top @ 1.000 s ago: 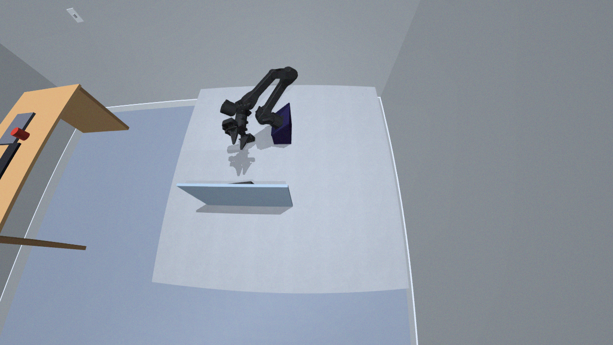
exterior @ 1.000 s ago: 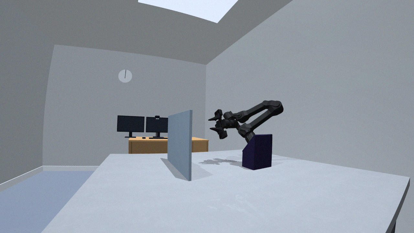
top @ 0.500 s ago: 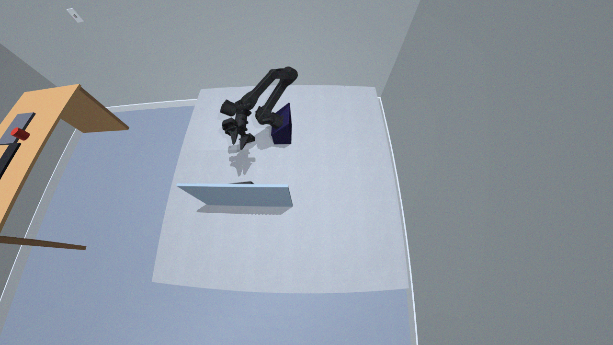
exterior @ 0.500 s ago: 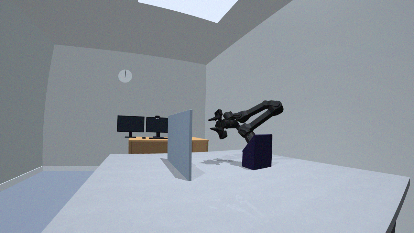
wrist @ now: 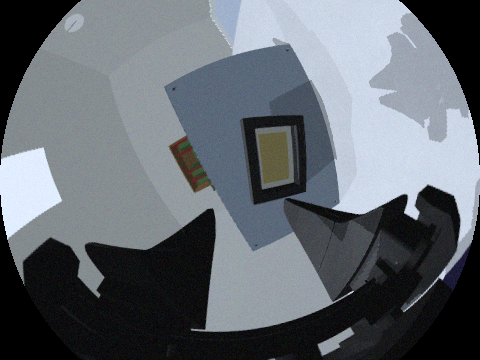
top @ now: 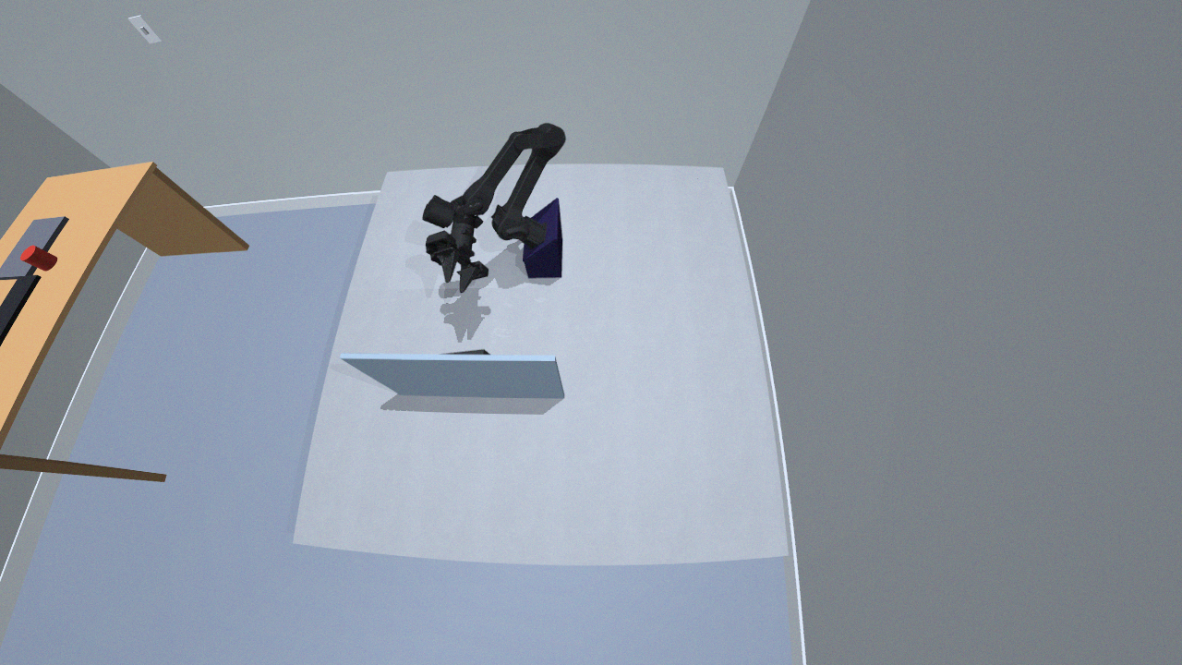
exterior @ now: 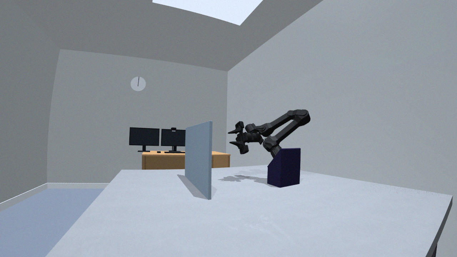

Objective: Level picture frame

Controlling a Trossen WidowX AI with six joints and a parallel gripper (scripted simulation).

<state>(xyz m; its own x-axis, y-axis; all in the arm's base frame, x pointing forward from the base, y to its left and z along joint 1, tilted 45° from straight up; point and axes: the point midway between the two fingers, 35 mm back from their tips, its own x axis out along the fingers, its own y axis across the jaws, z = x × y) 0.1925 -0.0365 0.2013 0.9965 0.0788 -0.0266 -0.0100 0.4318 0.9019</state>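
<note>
The picture frame lies 180 mm ahead of my gripper tip, 90 mm below it and 30 mm to the left of it. The rest, counted from my gripper tip: wall panel 190 mm ahead, 100 mm below, 30 mm to the left.
</note>
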